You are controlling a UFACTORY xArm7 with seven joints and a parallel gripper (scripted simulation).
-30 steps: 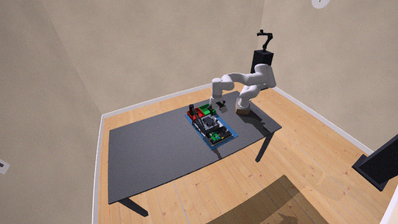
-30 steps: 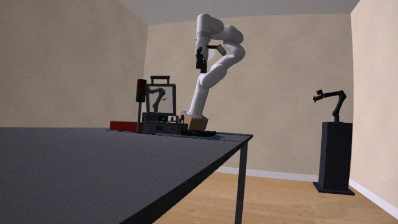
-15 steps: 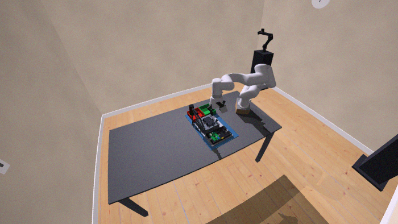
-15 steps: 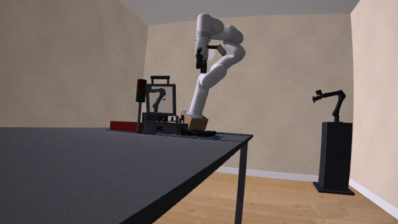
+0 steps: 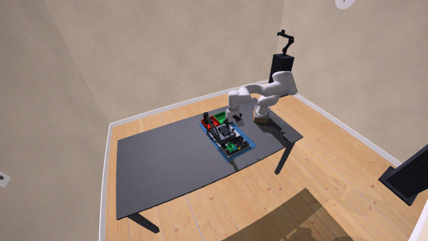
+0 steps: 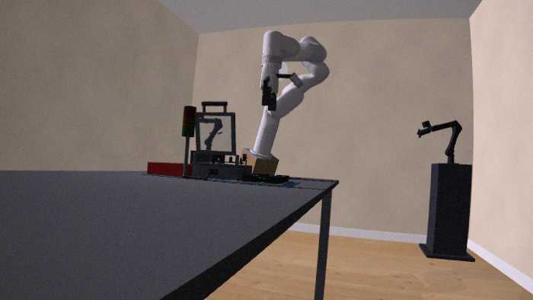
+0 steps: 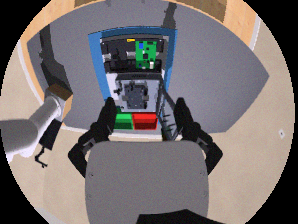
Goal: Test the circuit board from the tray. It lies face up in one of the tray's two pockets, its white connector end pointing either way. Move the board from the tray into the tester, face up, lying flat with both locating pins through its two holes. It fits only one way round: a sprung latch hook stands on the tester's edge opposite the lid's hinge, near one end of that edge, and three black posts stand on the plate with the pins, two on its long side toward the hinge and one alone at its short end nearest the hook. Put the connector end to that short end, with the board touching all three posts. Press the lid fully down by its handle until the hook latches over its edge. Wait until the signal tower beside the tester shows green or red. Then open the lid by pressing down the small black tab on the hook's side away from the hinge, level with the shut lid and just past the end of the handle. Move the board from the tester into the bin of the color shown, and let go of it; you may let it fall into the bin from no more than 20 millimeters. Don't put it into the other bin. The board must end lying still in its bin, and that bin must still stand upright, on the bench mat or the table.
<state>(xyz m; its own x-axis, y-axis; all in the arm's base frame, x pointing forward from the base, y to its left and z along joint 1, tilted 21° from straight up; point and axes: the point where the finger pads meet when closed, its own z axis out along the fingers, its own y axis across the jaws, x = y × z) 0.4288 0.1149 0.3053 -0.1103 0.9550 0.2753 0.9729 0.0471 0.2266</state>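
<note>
My gripper is now 260 mm above the green circuit board. Round my hand: red bin 50 mm ahead, 370 mm to the right, 270 mm below; tester plate 10 mm behind, 170 mm to the right, 210 mm below; clear lid 100 mm ahead, 160 mm to the right, 100 mm below.
</note>
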